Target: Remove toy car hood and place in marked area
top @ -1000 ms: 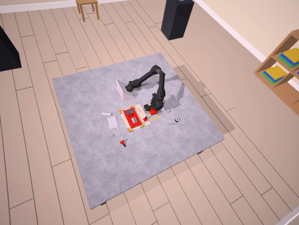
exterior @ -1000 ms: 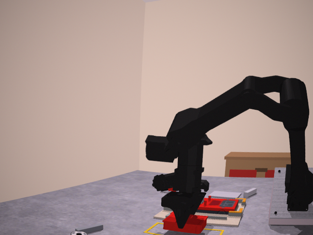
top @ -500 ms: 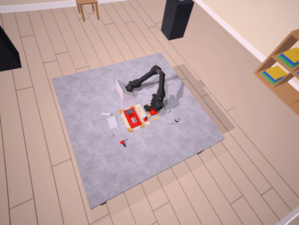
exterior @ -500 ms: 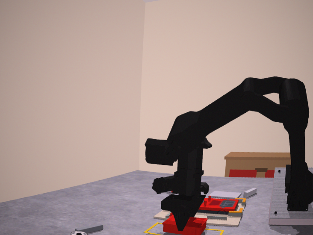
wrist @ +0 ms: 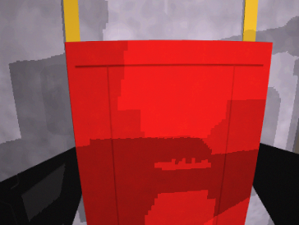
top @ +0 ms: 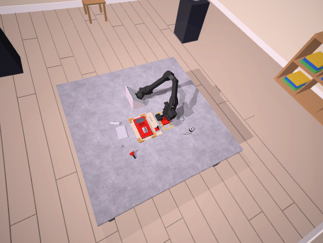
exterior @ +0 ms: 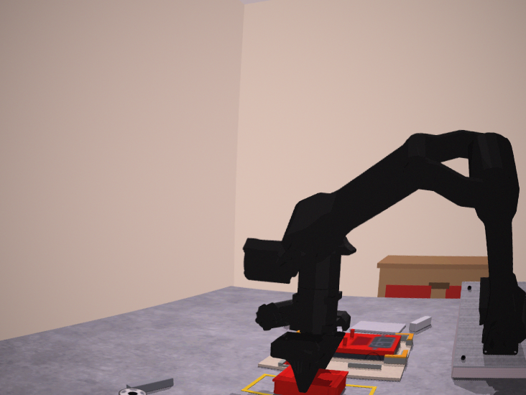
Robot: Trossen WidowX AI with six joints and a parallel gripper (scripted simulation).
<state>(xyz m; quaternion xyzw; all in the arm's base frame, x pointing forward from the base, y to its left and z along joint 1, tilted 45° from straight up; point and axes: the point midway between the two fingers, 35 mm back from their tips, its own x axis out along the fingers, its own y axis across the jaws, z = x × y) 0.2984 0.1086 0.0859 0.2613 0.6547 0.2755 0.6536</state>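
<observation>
Now: the hood right at my gripper tip. The rest, counted from my gripper tip: wheel: 190 mm to the left, 180 mm ahead.
</observation>
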